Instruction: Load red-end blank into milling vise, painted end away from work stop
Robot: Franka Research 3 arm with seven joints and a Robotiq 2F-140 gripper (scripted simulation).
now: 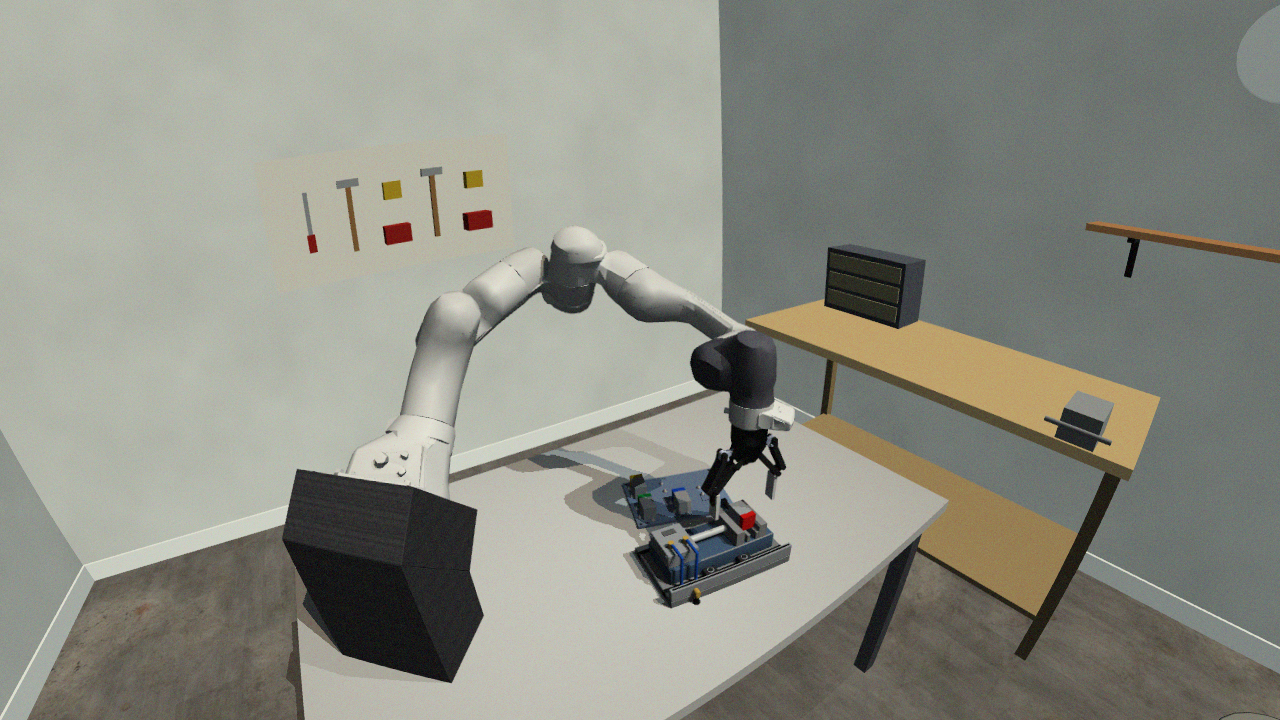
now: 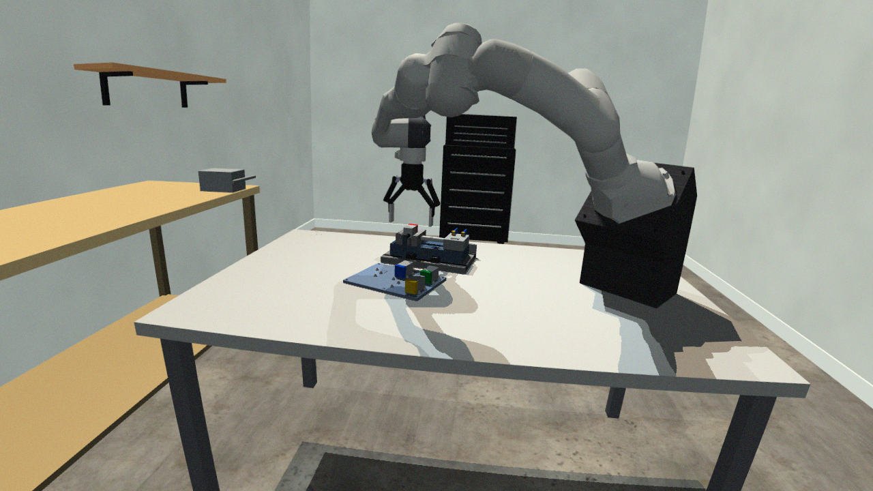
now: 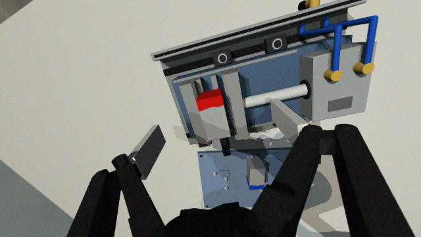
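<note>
My gripper is now 3 cm short of the fixed jaw, 1 cm to the right of it and 6 cm above it. Also, from my hand: vise 7 cm behind, 1 cm to the right, 9 cm below; then moving jaw 3 cm behind, 6 cm below; then white rod 9 cm behind, 1 cm to the right, 6 cm below.
</note>
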